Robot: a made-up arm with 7 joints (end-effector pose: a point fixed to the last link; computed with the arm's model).
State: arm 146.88 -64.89 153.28 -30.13 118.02 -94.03 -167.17
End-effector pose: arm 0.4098 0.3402 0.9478 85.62 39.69 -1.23
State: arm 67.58 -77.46 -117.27 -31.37 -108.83 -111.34 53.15
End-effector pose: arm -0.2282 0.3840 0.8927 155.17 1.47 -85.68
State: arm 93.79 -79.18 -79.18 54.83 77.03 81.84 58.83
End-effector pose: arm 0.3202 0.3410 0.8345 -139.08 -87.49 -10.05
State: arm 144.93 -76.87 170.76 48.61 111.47 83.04 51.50
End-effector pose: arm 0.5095 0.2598 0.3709 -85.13 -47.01 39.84
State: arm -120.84 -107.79 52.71 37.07 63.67 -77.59 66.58
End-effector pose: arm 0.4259 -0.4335 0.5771 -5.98 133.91 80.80
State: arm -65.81 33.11 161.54 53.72 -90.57 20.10 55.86
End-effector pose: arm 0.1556 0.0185 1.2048 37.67 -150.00 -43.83
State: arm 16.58 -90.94 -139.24 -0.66 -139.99 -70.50 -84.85
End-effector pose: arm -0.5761 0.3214 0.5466 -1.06 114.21 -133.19
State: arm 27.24 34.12 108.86 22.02 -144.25 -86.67 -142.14
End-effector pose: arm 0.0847 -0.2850 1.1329 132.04 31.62 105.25
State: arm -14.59 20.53 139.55 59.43 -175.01 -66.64 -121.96
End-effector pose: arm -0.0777 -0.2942 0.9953 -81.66 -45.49 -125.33
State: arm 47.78 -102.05 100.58 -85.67 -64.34 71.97 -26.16
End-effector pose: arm 0.0450 0.5307 0.6034 31.78 145.57 -37.47
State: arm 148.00 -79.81 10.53 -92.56 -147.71 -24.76 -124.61
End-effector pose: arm 0.3255 0.2267 0.1014 35.39 14.64 -144.66
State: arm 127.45 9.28 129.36 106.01 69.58 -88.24 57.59
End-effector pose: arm -0.2409 0.2347 0.7215 -112.55 40.38 -85.18
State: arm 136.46 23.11 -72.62 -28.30 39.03 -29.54 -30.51
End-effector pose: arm -0.3400 0.0858 1.1795 -5.41 156.02 -56.58
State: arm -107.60 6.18 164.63 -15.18 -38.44 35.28 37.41
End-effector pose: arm -0.0373 0.2405 1.2653 40.09 -150.82 -0.18
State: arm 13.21 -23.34 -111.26 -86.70 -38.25 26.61 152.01
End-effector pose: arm -0.0574 -0.4901 0.9197 -72.29 92.41 41.19
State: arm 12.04 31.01 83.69 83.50 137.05 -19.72 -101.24
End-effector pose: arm 0.1279 -0.5320 0.7378 -45.53 -71.27 -95.17
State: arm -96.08 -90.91 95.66 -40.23 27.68 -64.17 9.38
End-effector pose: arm -0.2324 -0.5080 0.6250 28.74 117.24 9.85
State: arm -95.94 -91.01 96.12 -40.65 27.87 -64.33 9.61
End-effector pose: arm -0.2344 -0.5051 0.6276 29.83 117.64 9.46
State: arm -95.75 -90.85 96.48 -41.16 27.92 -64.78 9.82
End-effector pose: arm -0.2374 -0.5004 0.6317 30.95 117.76 8.38
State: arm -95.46 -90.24 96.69 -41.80 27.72 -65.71 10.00
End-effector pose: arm -0.2419 -0.4923 0.6385 32.12 117.40 6.13
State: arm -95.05 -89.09 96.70 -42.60 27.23 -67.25 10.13
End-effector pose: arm -0.2481 -0.4802 0.6480 33.34 116.38 2.46
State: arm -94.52 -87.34 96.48 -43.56 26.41 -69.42 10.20
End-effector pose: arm -0.2557 -0.4635 0.6599 34.53 114.54 -2.65
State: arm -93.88 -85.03 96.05 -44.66 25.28 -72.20 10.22
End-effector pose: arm -0.2640 -0.4426 0.6732 35.69 111.78 -9.01
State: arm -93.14 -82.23 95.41 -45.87 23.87 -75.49 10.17
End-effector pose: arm -0.2722 -0.4182 0.6867 36.76 108.04 -16.30
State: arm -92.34 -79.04 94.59 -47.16 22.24 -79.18 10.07
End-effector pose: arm -0.2794 -0.3915 0.6991 37.69 103.32 -24.11
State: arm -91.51 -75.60 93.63 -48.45 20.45 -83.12 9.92
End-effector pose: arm -0.2849 -0.3642 0.7096 38.43 97.76 -31.96
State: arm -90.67 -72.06 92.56 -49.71 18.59 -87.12 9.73
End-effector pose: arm -0.2884 -0.3378 0.7178 38.98 91.58 -39.42
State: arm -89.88 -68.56 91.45 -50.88 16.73 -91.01 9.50
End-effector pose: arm -0.2899 -0.3139 0.7241 39.27 85.11 -46.14
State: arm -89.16 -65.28 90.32 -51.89 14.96 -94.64 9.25
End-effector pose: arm -0.2895 -0.2936 0.7284 39.35 78.73 -51.84
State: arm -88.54 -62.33 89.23 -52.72 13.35 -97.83 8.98
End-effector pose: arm -0.2880 -0.2775 0.7315 39.22 72.82 -56.41
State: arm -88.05 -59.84 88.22 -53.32 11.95 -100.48 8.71
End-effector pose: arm -0.2858 -0.2657 0.7337 38.92 67.72 -59.81
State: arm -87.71 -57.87 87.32 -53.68 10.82 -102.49 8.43
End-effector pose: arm -0.2835 -0.2580 0.7351 38.45 63.70 -62.11
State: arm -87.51 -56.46 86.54 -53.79 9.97 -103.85 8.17
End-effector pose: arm -0.2814 -0.2542 0.7359 37.87 60.86 -63.44
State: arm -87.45 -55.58 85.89 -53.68 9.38 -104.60 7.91
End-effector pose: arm -0.2797 -0.2537 0.7361 37.20 59.16 -63.96
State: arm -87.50 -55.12 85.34 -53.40 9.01 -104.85 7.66
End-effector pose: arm -0.2785 -0.2556 0.7358 36.45 58.39 -63.89
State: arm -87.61 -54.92 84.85 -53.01 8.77 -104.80 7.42
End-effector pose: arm -0.2775 -0.2591 0.7352 35.65 58.18 -63.47
